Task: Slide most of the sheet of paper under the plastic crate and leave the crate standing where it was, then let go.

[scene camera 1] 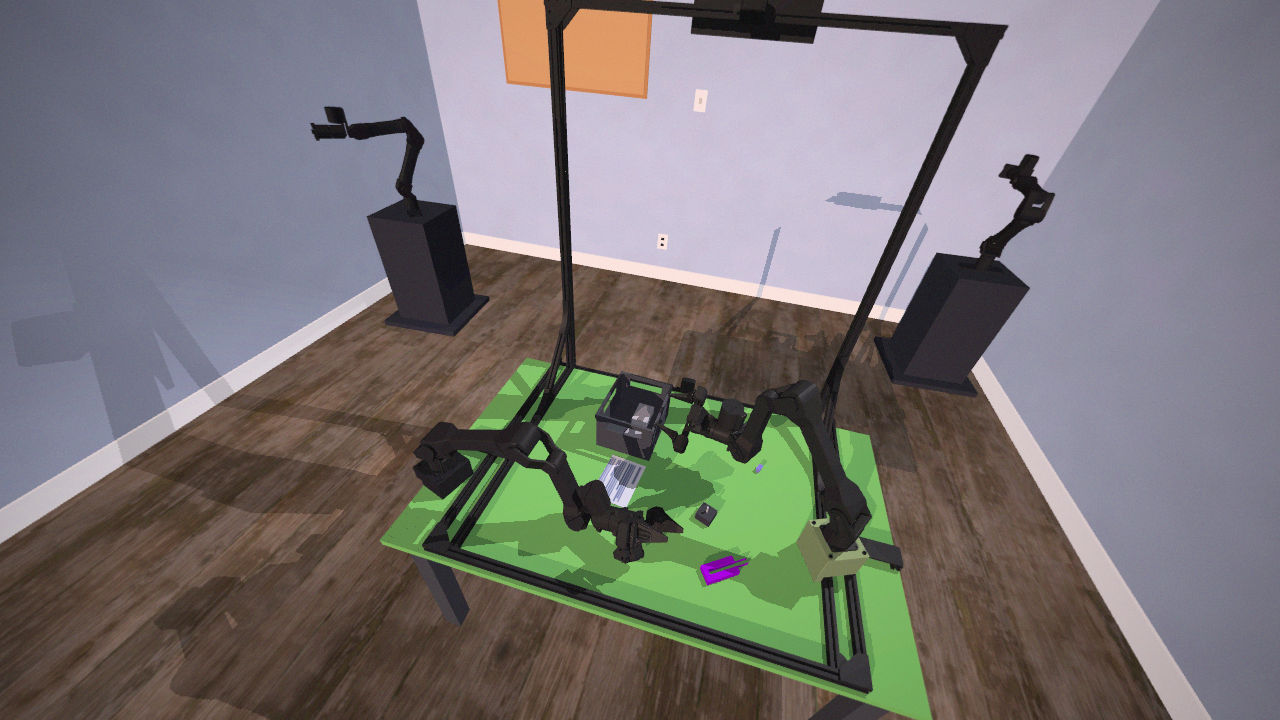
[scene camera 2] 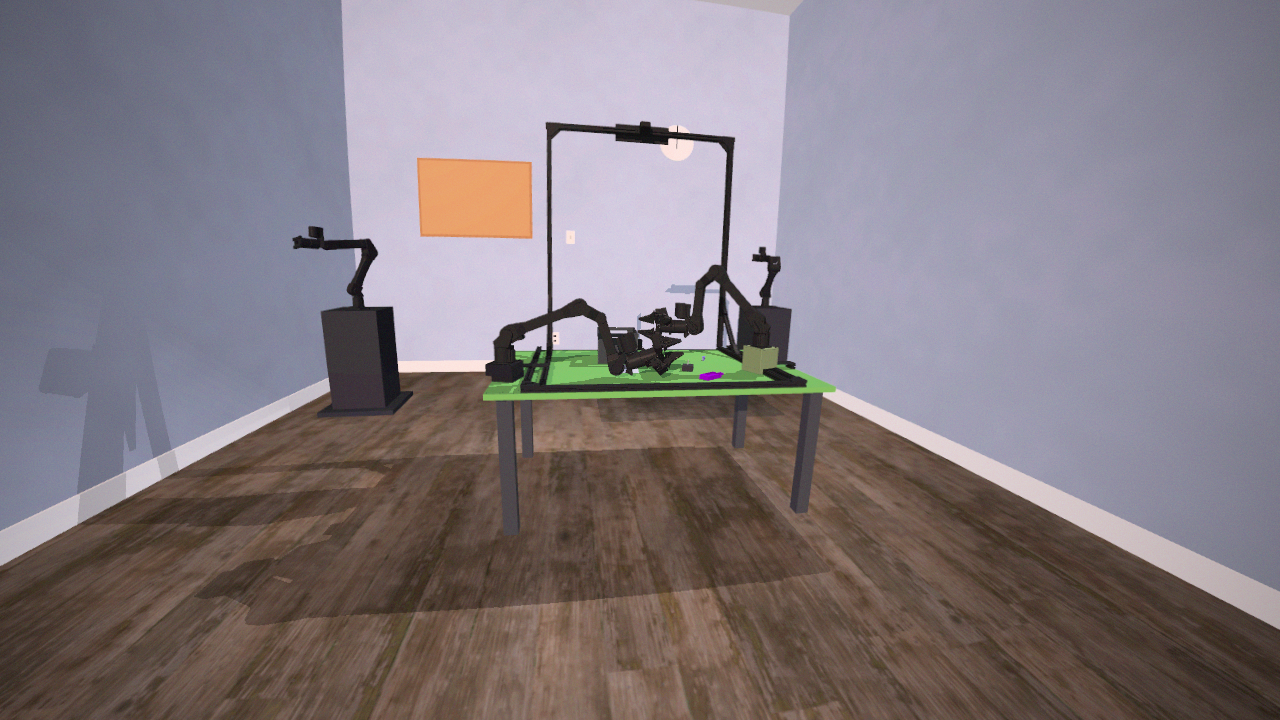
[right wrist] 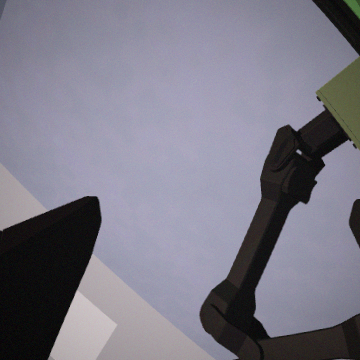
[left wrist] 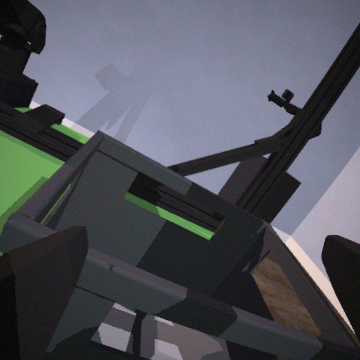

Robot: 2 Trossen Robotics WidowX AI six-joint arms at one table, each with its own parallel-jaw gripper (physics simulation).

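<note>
The dark grey plastic crate stands at the back of the green table, with a grey thing inside it. The sheet of paper lies flat on the table just in front of the crate, uncovered. My left gripper is open and empty, close beside the crate's right side, facing its wall. My right gripper is open and empty, low over the table in front of the paper, a little to its right. Its wrist view shows only the wall and the other arm.
A purple object and a small dark cube lie right of my right gripper. An olive block sits at the left arm's base. A black frame rail runs around the table, with tall posts behind the crate.
</note>
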